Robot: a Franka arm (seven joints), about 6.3 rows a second.
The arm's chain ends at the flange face. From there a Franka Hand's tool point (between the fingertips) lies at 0.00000 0.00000 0.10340 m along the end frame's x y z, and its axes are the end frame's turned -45 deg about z.
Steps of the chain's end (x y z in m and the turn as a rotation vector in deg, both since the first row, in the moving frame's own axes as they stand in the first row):
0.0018, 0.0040, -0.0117, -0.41, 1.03, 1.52
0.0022, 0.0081, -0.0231, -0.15, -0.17, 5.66
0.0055, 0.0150, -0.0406, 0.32, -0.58, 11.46
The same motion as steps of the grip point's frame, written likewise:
-0.0008, 0.0059, -0.0117, -1.02, 0.44, 1.52
-0.0046, 0.0072, -0.0231, 0.01, -0.23, 5.66
-0.0069, 0.0133, -0.0406, 0.64, -0.18, 11.46

